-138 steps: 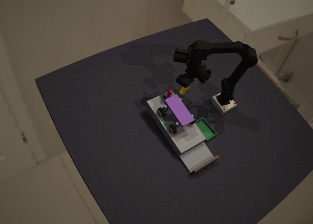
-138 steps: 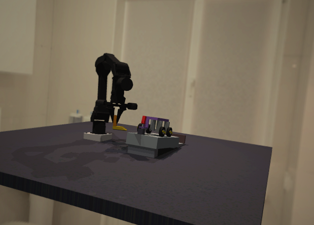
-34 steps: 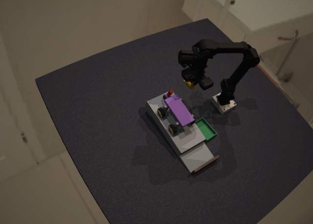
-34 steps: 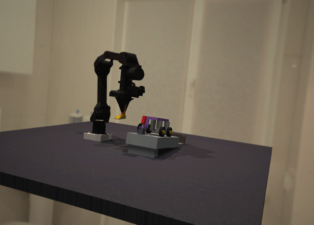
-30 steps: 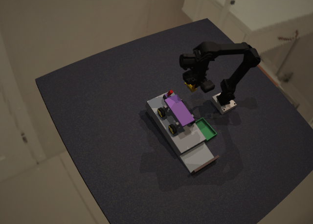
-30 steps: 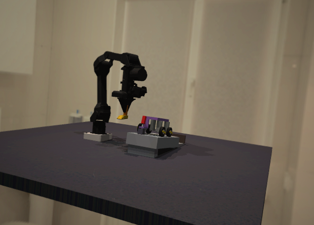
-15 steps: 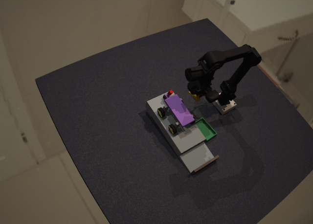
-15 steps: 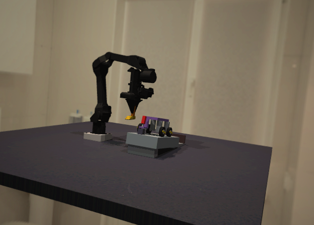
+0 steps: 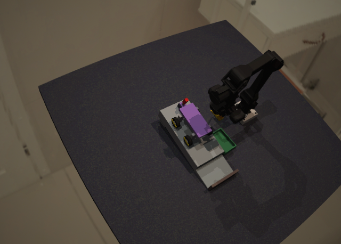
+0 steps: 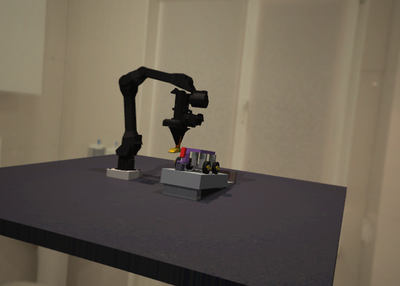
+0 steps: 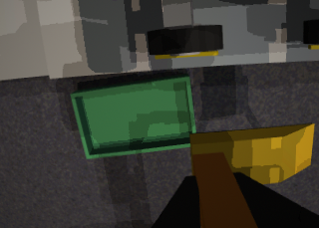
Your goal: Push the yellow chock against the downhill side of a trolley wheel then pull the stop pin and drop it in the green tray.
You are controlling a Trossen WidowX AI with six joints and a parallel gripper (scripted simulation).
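Right now the red-headed stop pin is 13 cm to the right of my gripper tip, 12 cm ahead of it and 3 cm below it. Round my gripper tip: grey ramp: 12 cm ahead, 11 cm below, 2 cm to the right; then purple trolley: 12 cm ahead, 5 cm below, 2 cm to the right; then yellow chock: 2 cm to the right, 1 cm below.
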